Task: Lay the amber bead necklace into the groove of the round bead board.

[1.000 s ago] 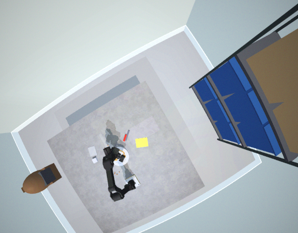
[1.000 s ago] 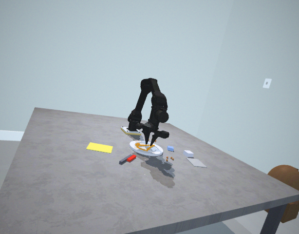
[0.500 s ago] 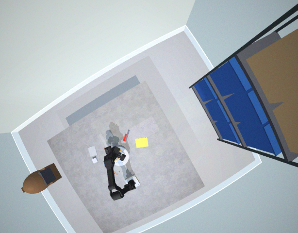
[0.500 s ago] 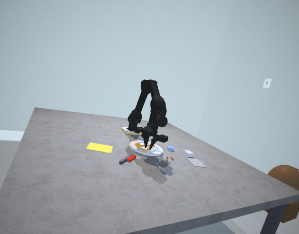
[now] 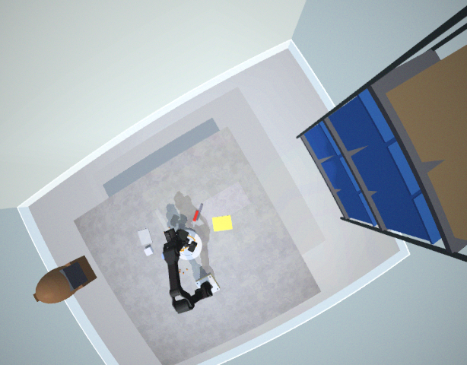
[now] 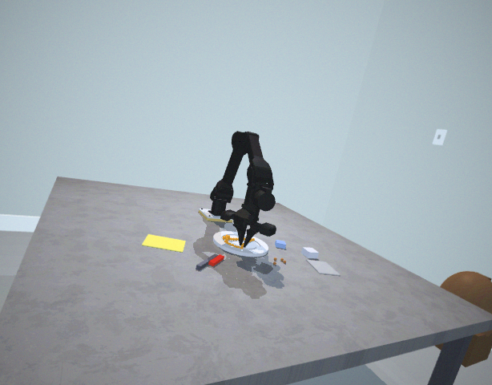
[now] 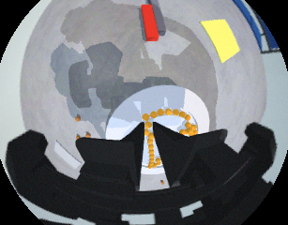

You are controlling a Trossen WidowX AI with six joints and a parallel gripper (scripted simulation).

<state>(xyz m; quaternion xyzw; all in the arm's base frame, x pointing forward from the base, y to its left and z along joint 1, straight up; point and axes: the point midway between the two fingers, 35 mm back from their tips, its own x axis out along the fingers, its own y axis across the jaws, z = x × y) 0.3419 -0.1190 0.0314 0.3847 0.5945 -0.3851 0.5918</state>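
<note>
The round white bead board is 50 mm behind my gripper tip, 30 mm to the left of it and 10 mm below it. Round my gripper tip: yellow sheet: 90 mm behind, 240 mm to the right, 10 mm below; blue block: 10 mm behind, 200 mm to the left, 10 mm below; grey tool: 60 mm ahead, 160 mm to the right, 10 mm below.
</note>
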